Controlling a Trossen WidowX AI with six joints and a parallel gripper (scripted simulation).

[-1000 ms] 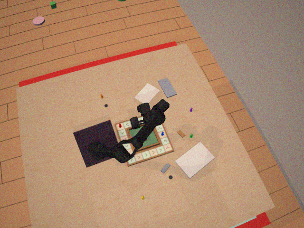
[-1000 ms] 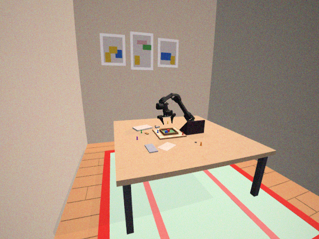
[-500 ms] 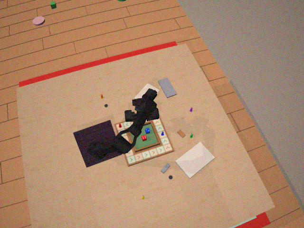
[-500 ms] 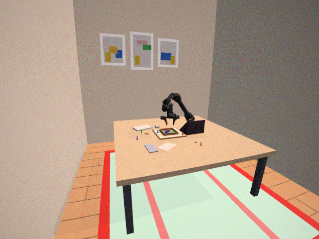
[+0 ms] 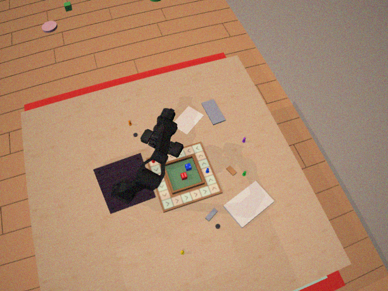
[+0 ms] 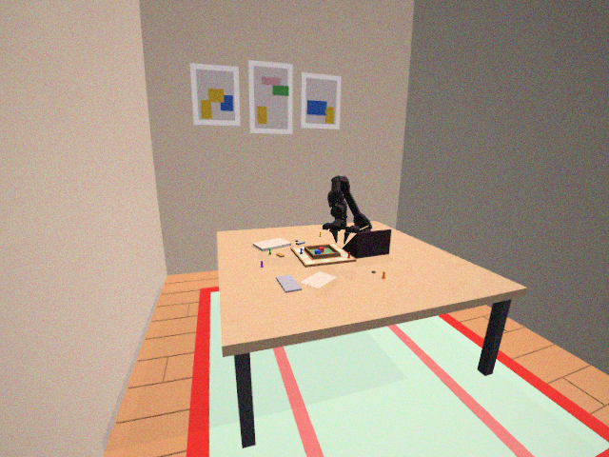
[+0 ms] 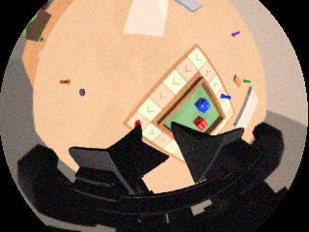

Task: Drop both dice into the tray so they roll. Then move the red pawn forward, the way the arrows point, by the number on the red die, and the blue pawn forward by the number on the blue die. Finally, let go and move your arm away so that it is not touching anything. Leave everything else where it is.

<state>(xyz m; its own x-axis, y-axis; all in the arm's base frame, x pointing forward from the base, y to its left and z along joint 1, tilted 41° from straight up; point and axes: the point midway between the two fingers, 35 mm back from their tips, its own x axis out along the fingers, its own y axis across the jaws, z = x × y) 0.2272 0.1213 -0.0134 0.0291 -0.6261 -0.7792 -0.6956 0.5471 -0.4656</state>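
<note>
Now: gripper tip 7 cm above the red pawn, 5 cm past it and 1 cm to the right of it. Round my gripper tip: orange pawn 26 cm to the left, 10 cm behind, 8 cm below; blue pawn 17 cm ahead, 13 cm to the right, 7 cm below; green tray 11 cm to the right, 9 cm below, 6 cm ahead.
</note>
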